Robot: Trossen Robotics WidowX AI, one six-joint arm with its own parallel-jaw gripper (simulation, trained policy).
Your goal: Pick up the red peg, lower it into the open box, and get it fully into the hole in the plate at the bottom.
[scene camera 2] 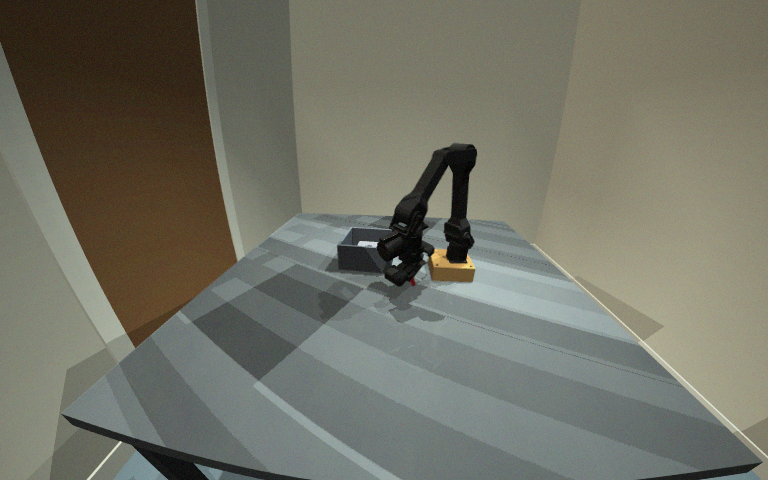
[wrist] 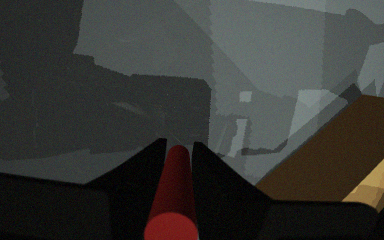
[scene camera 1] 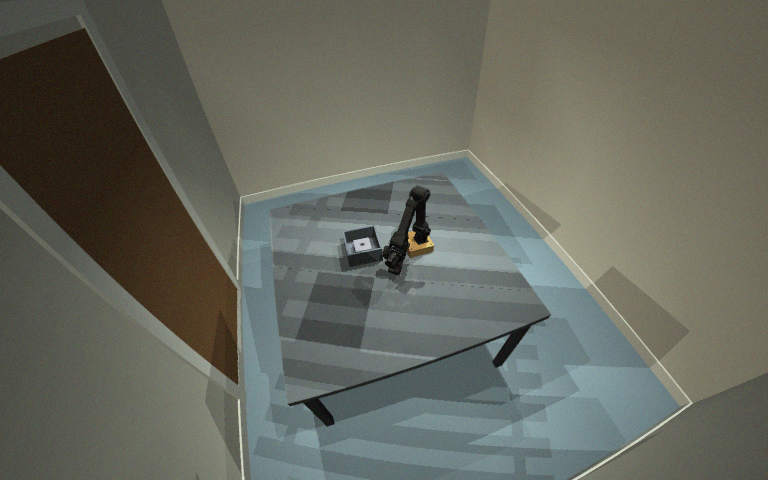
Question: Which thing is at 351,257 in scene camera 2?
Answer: A dark grey box.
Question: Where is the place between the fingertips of my gripper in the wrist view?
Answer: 179,147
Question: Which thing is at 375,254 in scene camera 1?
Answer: A dark grey box.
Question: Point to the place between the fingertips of my gripper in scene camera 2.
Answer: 409,279
